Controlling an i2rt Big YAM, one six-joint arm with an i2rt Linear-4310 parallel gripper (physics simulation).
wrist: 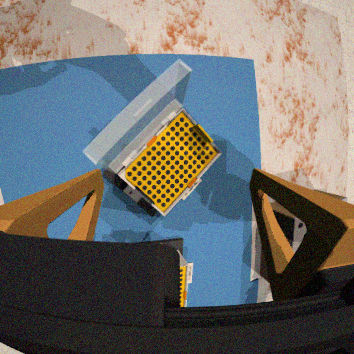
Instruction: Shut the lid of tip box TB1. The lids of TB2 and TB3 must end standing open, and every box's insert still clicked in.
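Places are measured from the arm's base along level axes (x ahead, y down, z left), in centimetres.
Where they show: gripper, fingertip midpoint: (pixel 176 176).
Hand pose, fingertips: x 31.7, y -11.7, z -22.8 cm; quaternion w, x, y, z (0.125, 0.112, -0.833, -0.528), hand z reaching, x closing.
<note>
Each offset is from my fingertips to the centre of the thing. Level surfaces: height alone.
A tip box with a yellow insert @[dx -4.2, dy +13.9, dz +1.1 cm] (pixel 172 162) full of dark holes sits turned at an angle, a little above the middle of the wrist view. Its clear lid (pixel 137 114) stands open along the upper left side. The insert lies level in the box. A second box's yellow insert @[dx -0.2, dy +13.9, dz +22.4 cm] (pixel 183 286) shows in part at the bottom, mostly hidden by the gripper's dark body; its lid cannot be made out. Which box is TB1, TB2 or TB3 cannot be read. My gripper (pixel 176 176) is wide open, with the angled box in view between and beyond its fingertips, nothing held.
The boxes stand on a blue mat @[dy +20.4 cm] (pixel 215 80), which lies on a pale surface with rust-coloured stains (pixel 300 100). A grey and dark object (pixel 299 227) shows partly behind the right finger, at the mat's right edge. Shadows fall across the mat.
</note>
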